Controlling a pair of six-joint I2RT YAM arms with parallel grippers.
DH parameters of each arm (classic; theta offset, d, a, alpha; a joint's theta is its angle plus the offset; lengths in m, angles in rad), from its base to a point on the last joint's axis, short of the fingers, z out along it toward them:
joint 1: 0 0.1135 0.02 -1.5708
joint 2: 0 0 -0.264 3.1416
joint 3: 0.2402 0 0.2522 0
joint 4: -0.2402 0 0.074 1.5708
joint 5: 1.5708 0 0 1.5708
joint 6: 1.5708 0.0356 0 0
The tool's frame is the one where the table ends.
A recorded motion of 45 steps. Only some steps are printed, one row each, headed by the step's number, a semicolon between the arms.
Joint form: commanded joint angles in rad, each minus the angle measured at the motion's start. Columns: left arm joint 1, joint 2, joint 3, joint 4, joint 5, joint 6; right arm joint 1, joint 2, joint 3, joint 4, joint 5, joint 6.
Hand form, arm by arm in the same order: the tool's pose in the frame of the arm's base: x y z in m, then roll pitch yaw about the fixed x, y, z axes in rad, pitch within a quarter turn. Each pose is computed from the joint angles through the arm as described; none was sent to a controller.
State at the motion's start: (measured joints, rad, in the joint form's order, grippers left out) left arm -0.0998 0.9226 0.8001 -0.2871 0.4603 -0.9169; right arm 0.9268 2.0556 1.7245 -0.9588 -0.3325 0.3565
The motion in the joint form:
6: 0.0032 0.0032 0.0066 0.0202 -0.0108 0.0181; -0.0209 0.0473 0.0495 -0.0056 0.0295 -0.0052
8: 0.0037 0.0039 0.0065 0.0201 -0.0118 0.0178; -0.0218 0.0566 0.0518 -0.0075 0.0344 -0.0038
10: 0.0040 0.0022 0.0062 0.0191 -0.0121 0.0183; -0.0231 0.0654 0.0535 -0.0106 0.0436 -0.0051
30: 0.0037 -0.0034 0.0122 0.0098 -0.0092 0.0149; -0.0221 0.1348 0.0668 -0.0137 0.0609 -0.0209
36: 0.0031 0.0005 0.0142 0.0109 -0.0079 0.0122; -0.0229 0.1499 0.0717 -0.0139 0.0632 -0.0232
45: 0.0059 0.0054 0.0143 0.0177 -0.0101 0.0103; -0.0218 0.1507 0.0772 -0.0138 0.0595 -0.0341
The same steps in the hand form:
6: 0.2074 -0.0356 0.3150 -1.9600 0.4653 -2.3295; 0.2599 0.3487 0.2148 2.7643 0.1591 -2.5748
8: 0.2076 -0.0355 0.3148 -1.9610 0.4648 -2.3284; 0.2609 0.3492 0.2115 2.7716 0.1518 -2.5772
10: 0.2072 -0.0354 0.3149 -1.9608 0.4656 -2.3279; 0.2621 0.3492 0.2081 2.7837 0.1456 -2.5779
30: 0.2057 -0.0354 0.3172 -1.9574 0.4630 -2.3282; 0.2667 0.3548 0.1824 2.8211 0.1004 -2.5614
36: 0.2065 -0.0357 0.3173 -1.9572 0.4596 -2.3291; 0.2681 0.3559 0.1772 2.8268 0.0920 -2.5600
45: 0.2079 -0.0351 0.3170 -1.9557 0.4598 -2.3229; 0.2681 0.3569 0.1784 2.8228 0.0988 -2.5482

